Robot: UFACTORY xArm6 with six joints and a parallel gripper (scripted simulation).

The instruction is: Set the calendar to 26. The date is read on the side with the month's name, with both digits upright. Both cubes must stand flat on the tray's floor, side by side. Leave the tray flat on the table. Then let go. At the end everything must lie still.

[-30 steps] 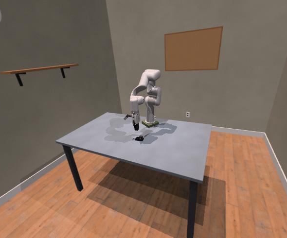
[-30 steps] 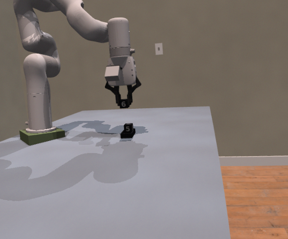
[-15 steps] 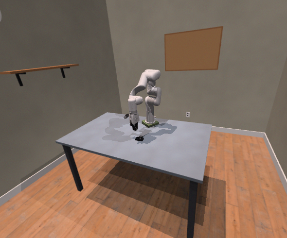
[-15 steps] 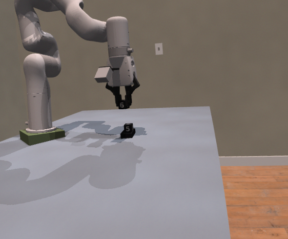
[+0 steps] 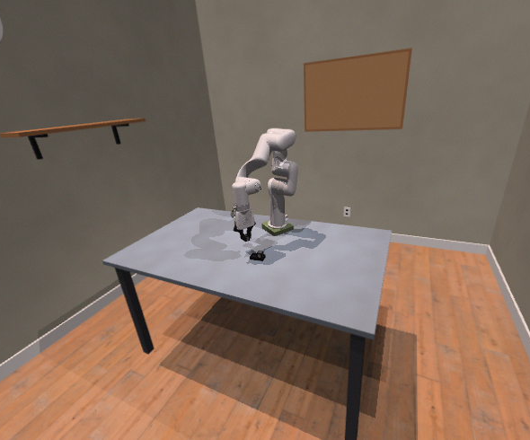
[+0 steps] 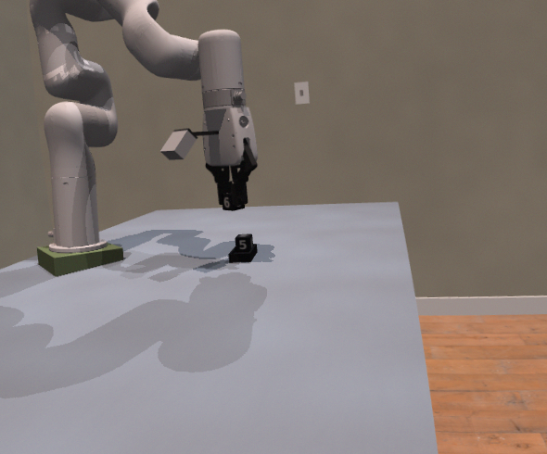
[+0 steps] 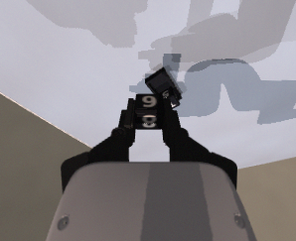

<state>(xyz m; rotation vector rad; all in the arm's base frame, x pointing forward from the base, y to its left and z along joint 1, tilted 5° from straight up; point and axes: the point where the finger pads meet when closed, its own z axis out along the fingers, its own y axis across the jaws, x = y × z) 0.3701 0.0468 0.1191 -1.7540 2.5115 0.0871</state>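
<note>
The black calendar tray is 130 mm below my hand, 50 mm to the left of it and 20 mm behind it. Also, from my hand: black cube (10 mm below).
</note>
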